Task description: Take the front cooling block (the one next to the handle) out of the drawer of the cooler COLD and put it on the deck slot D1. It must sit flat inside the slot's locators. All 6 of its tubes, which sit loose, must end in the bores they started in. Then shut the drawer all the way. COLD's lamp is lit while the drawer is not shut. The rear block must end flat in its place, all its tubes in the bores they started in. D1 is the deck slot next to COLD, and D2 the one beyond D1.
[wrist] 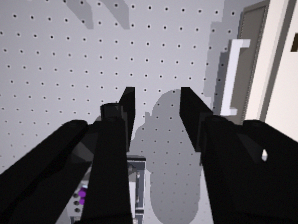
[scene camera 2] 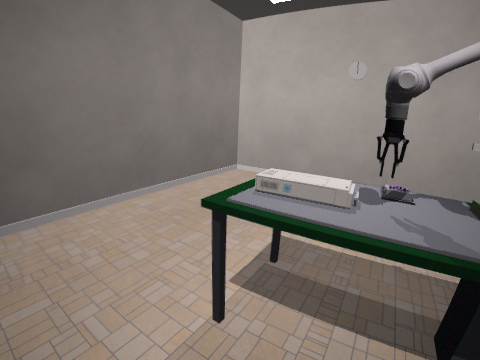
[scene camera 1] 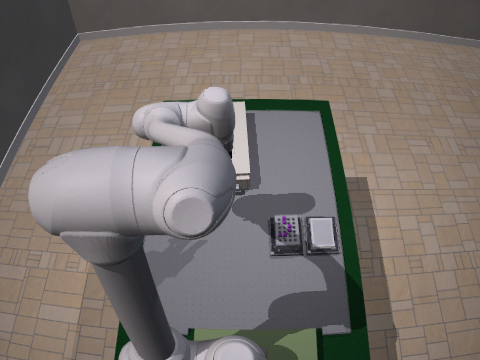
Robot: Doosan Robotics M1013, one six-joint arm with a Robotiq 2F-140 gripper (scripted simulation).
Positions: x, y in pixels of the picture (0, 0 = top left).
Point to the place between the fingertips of my gripper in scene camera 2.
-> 386, 176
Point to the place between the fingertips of my gripper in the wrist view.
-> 157, 101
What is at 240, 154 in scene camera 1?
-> A cooler.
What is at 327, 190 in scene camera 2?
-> A cooler.
